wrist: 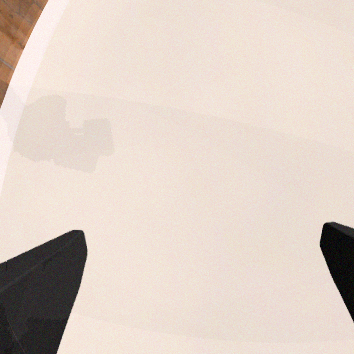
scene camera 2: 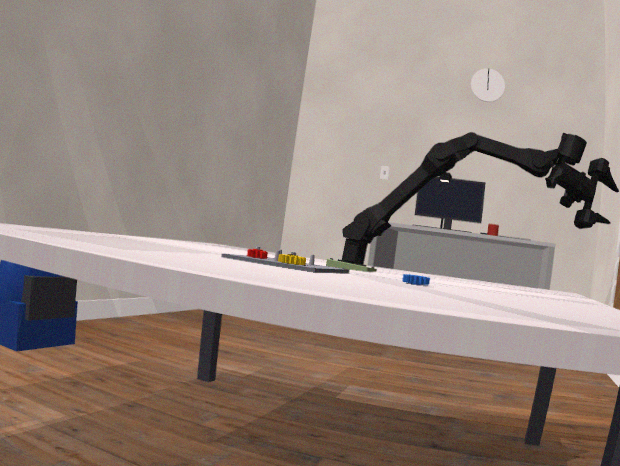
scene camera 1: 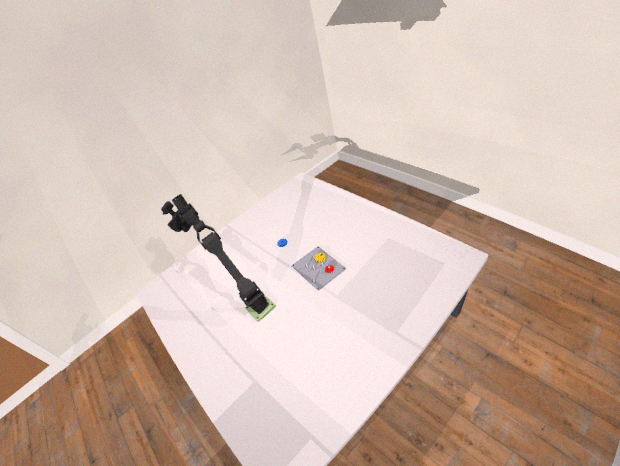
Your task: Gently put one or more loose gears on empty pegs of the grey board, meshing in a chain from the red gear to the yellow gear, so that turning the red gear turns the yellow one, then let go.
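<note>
The grey board lies flat on the table. The red gear and the yellow gear sit on it, apart from each other. Several bare pegs stand on the board beside them. A loose blue gear lies flat on the table, off the board. My gripper is open and empty, raised high above the table, well away from the gears and the board. In the wrist view both fingertips show wide apart; the gears and board do not show there.
The white table bears the arm's green base plate, which stands near the board. A wall rises close behind the arm in the first scene view. A cabinet with a monitor stands beyond the table.
</note>
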